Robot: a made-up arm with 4 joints.
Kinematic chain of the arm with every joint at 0, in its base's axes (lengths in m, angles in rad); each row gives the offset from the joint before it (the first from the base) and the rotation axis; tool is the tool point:
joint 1: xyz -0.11 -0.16 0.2 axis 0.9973 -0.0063 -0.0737
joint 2: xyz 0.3 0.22 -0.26 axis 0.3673 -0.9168 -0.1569
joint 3: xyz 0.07 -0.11 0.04 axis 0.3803 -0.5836 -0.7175
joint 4: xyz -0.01 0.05 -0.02 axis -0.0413 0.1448 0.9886
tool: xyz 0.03 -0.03 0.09
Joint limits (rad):
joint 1: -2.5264..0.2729
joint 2: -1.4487..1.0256
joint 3: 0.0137..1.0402
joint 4: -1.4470..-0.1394
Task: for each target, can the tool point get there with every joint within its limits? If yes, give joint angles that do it. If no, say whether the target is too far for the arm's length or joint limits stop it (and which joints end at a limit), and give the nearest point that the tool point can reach.
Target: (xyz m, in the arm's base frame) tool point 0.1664 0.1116 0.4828
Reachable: no: joint limits stop it (at a limit: joint 1, joint 3, joint 4) | nearest point 0.2304 0.0105 0.0903 | short by 0.410 m
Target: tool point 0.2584 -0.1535 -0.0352
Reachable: yes | joints -0.8091 -0.5221 0.2205 -1.2887
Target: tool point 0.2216 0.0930 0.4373
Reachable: no: joint limits stop it (at a limit: joint 1, joint 3, joint 4) | nearest point 0.2418 0.0151 0.0905 | short by 0.356 m
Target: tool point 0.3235 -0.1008 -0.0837
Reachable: yes | joints -0.4770 -1.2215 0.6098 -0.6780
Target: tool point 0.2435 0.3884 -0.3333
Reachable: no: too far | nearest point 0.3516 0.0759 -0.0541 | short by 0.433 m
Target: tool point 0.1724 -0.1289 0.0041
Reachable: yes | joints -0.4286 0.4800 0.1084 -0.9325
